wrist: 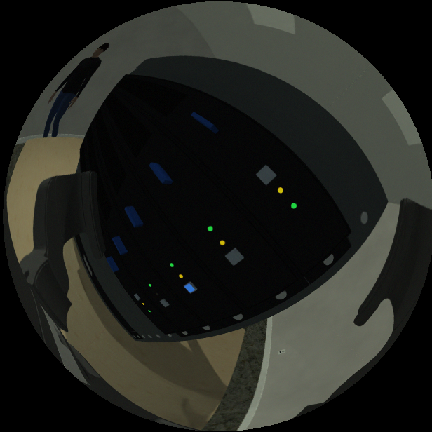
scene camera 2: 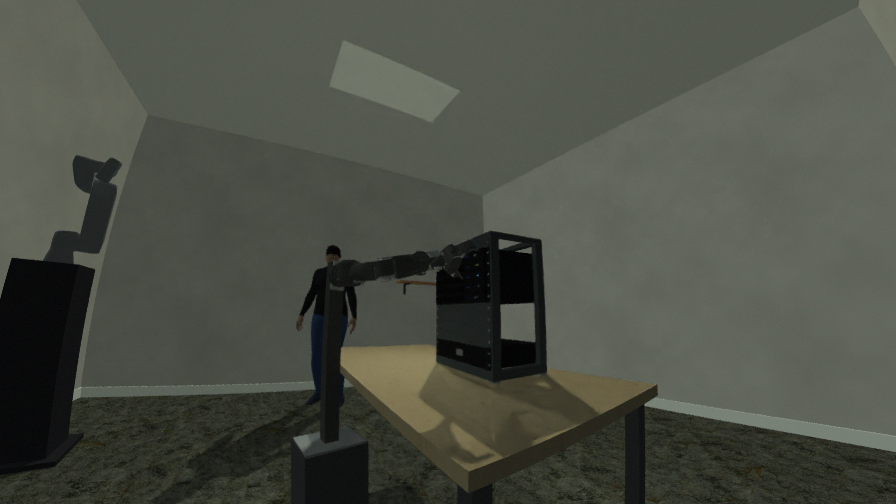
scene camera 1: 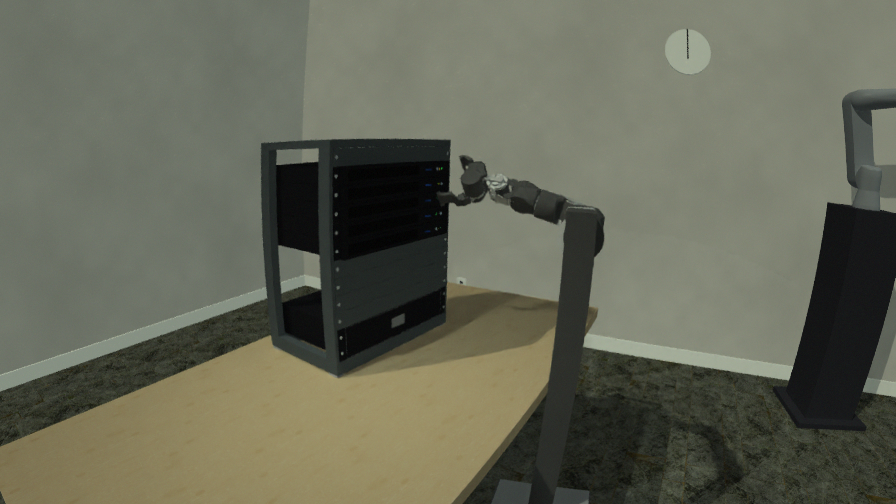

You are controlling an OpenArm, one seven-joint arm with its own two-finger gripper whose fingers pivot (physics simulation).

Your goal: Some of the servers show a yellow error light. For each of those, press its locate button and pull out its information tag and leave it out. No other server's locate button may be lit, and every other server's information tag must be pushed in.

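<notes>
The rack (scene camera 1: 325,263) (scene camera 2: 494,313) (wrist: 330,115) holds several servers. In the wrist view, the top server has a yellow light (wrist: 280,190) and an unlit grey locate button (wrist: 266,175). The second has a yellow light (wrist: 222,242) and an unlit button (wrist: 234,256). The third has a yellow light (wrist: 181,276) and a blue-lit button (wrist: 190,287). The fourth shows no yellow; its button (wrist: 164,303) is unlit. The lowest has yellow (wrist: 143,304) and an unlit button (wrist: 137,297). Blue tags (wrist: 204,122) (wrist: 160,172) (wrist: 133,216) lie leftward; how far each sticks out is unclear. My gripper (scene camera 1: 452,178) (scene camera 2: 462,260) is open before the upper servers.
The rack stands on a wooden table (scene camera 1: 281,426) (scene camera 2: 563,401). My arm's post (scene camera 1: 567,351) (scene camera 2: 330,369) stands beside the table's front edge. A person (scene camera 2: 322,300) (wrist: 75,77) stands beyond the table. Another arm on a black pedestal (scene camera 1: 839,313) (scene camera 2: 37,351) stands farther off.
</notes>
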